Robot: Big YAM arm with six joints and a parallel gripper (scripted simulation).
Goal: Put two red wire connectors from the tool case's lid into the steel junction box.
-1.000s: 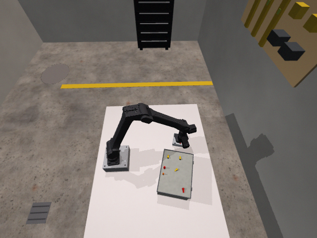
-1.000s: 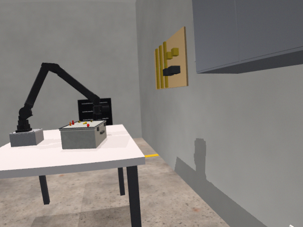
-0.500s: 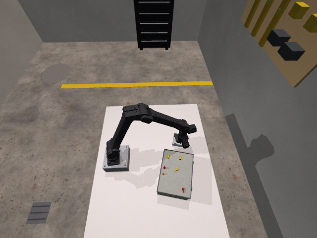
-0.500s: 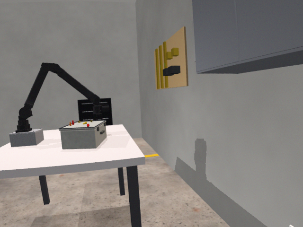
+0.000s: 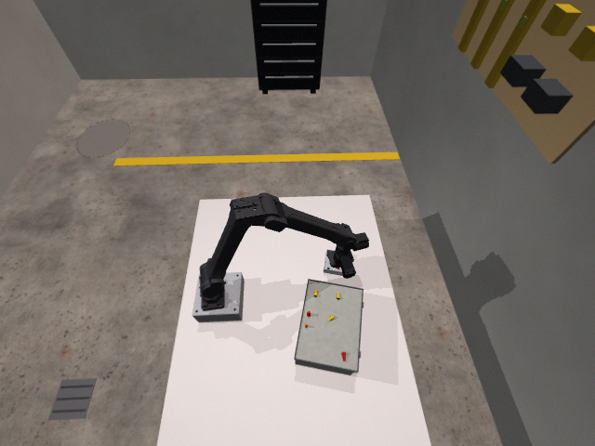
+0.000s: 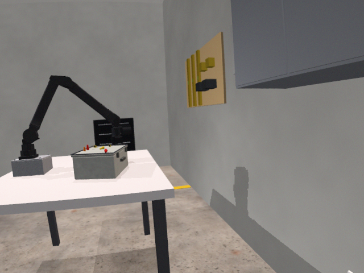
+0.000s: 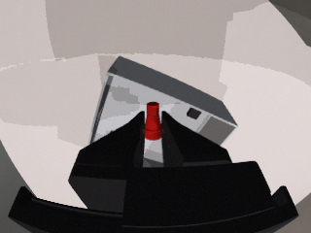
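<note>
My gripper is now 100 mm past the grey tool case, 260 mm to the left of it and 60 mm below it. Round my hand: orange connector (190 mm behind, 260 mm to the right, 110 mm above).
</note>
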